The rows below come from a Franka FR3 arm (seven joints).
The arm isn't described. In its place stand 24 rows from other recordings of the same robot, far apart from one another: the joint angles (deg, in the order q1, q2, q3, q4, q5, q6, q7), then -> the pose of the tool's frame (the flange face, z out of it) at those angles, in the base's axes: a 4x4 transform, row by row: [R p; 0 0 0 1], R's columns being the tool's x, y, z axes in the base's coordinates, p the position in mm.
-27.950, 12.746, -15.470, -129.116, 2.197, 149.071, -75.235 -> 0.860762 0.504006 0.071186 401.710; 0.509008 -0.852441 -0.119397 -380.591; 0.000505 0.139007 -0.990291 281.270; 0 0 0 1
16.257, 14.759, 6.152, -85.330, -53.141, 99.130, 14.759 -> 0.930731 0.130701 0.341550 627.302; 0.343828 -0.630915 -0.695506 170.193; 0.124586 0.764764 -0.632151 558.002; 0 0 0 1
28.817, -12.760, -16.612, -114.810, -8.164, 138.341, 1.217 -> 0.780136 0.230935 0.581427 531.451; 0.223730 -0.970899 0.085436 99.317; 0.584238 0.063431 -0.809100 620.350; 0 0 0 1
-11.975, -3.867, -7.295, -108.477, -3.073, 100.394, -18.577 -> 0.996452 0.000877 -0.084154 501.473; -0.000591 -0.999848 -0.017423 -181.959; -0.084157 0.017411 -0.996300 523.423; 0 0 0 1
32.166, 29.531, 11.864, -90.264, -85.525, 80.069, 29.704 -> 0.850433 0.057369 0.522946 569.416; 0.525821 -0.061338 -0.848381 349.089; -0.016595 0.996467 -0.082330 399.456; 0 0 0 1
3.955, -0.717, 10.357, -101.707, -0.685, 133.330, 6.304 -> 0.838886 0.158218 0.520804 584.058; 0.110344 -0.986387 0.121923 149.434; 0.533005 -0.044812 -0.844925 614.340; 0 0 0 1
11.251, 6.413, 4.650, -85.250, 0.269, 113.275, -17.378 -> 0.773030 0.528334 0.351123 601.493; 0.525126 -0.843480 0.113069 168.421; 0.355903 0.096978 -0.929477 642.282; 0 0 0 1
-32.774, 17.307, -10.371, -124.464, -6.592, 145.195, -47.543 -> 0.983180 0.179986 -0.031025 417.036; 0.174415 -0.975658 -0.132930 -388.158; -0.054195 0.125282 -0.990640 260.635; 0 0 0 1
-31.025, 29.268, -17.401, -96.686, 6.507, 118.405, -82.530 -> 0.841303 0.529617 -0.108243 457.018; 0.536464 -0.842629 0.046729 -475.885; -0.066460 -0.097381 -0.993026 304.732; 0 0 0 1
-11.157, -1.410, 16.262, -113.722, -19.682, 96.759, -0.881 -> 0.949984 0.225812 -0.215731 520.347; 0.137177 -0.922294 -0.361327 14.891; -0.280559 0.313661 -0.907140 459.686; 0 0 0 1
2.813, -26.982, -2.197, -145.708, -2.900, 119.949, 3.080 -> 0.999653 -0.014495 0.021973 396.882; -0.013919 -0.999562 -0.026133 1.686; 0.022342 0.025818 -0.999417 434.603; 0 0 0 1
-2.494, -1.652, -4.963, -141.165, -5.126, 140.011, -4.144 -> 0.999940 0.010425 0.003323 470.335; 0.010594 -0.998384 -0.055831 -61.599; 0.002735 0.055862 -0.998435 306.481; 0 0 0 1
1.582, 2.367, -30.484, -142.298, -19.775, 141.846, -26.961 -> 0.960175 0.250880 -0.122978 409.424; 0.224627 -0.954896 -0.194209 -226.117; -0.166154 0.158851 -0.973221 271.131; 0 0 0 1
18.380, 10.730, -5.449, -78.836, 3.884, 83.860, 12.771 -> 0.994208 0.006035 -0.107304 581.693; 0.008903 -0.999615 0.026276 147.447; -0.107104 -0.027079 -0.993879 598.884; 0 0 0 1
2.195, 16.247, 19.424, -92.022, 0.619, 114.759, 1.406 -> 0.940705 0.328800 0.083452 617.095; 0.315474 -0.938388 0.141086 221.182; 0.124699 -0.106393 -0.986474 484.383; 0 0 0 1
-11.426, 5.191, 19.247, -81.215, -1.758, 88.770, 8.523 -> 0.998824 -0.015448 0.045946 576.008; -0.015711 -0.999862 0.005364 65.569; 0.045857 -0.006080 -0.998930 646.106; 0 0 0 1
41.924, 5.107, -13.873, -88.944, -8.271, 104.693, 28.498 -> 0.970442 0.011647 0.241055 536.183; 0.025024 -0.998307 -0.052508 279.786; 0.240035 0.056988 -0.969090 609.254; 0 0 0 1
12.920, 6.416, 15.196, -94.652, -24.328, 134.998, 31.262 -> 0.764950 0.122806 0.632274 573.025; 0.132516 -0.990661 0.032092 289.576; 0.630311 0.059237 -0.774080 608.775; 0 0 0 1
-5.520, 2.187, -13.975, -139.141, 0.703, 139.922, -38.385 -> 0.948932 0.314678 -0.022470 456.391; 0.314891 -0.949105 0.006557 -161.896; -0.019264 -0.013298 -0.999726 288.791; 0 0 0 1
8.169, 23.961, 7.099, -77.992, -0.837, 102.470, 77.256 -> 0.462785 -0.886467 0.002410 664.959; -0.885879 -0.462376 0.037775 164.789; -0.032372 -0.019617 -0.999283 484.949; 0 0 0 1
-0.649, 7.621, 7.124, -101.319, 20.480, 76.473, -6.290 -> 0.829533 0.082872 -0.552274 524.930; 0.286335 -0.912163 0.293209 100.780; -0.479465 -0.401362 -0.780399 459.838; 0 0 0 1
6.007, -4.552, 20.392, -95.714, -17.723, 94.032, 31.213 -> 0.977619 -0.094704 0.187861 491.706; -0.040196 -0.960584 -0.275068 218.432; 0.206507 0.261360 -0.942892 629.629; 0 0 0 1
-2.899, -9.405, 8.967, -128.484, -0.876, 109.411, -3.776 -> 0.970623 0.175287 -0.164818 471.730; 0.168065 -0.984132 -0.056902 50.351; -0.172177 0.027531 -0.984681 422.517; 0 0 0 1
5.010, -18.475, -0.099, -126.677, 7.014, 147.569, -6.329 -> 0.767229 0.132431 0.627553 502.861; 0.072641 -0.990097 0.120129 41.041; 0.637247 -0.046580 -0.769251 590.254; 0 0 0 1
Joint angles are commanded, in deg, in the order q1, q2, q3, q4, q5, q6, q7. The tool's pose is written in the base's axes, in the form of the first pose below.
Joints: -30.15 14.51 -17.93 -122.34 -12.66 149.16 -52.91
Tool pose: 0.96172 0.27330 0.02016 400.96; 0.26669 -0.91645 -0.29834 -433.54; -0.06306 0.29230 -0.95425 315.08; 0 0 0 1
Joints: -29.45 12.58 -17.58 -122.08 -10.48 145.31 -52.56
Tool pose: 0.96920 0.24573 0.01647 404.16; 0.24140 -0.93462 -0.26119 -425.24; -0.04879 0.25712 -0.96515 328.89; 0 0 0 1
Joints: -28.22 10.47 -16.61 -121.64 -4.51 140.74 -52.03
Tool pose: 0.98160 0.18623 0.04226 414.87; 0.19085 -0.96436 -0.18329 -407.80; 0.00662 0.18798 -0.98215 344.20; 0 0 0 1
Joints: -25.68 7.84 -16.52 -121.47 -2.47 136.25 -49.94
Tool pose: 0.98509 0.16510 0.04842 426.94; 0.17025 -0.97603 -0.13558 -384.18; 0.02488 0.14181 -0.98958 362.98; 0 0 0 1
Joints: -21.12 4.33 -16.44 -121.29 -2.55 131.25 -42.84
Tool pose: 0.99180 0.11875 0.04728 447.67; 0.12317 -0.98679 -0.10525 -343.45; 0.03416 0.11021 -0.99332 389.20; 0 0 0 1
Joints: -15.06 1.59 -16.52 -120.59 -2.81 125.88 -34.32
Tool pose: 0.99674 0.07434 0.03148 472.13; 0.07653 -0.99423 -0.07520 -291.45; 0.02571 0.07736 -0.99667 411.49; 0 0 0 1
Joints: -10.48 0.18 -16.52 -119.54 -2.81 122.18 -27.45
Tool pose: 0.99928 0.03253 0.01957 489.48; 0.03361 -0.99778 -0.05754 -251.71; 0.01765 0.05816 -0.99815 427.01; 0 0 0 1
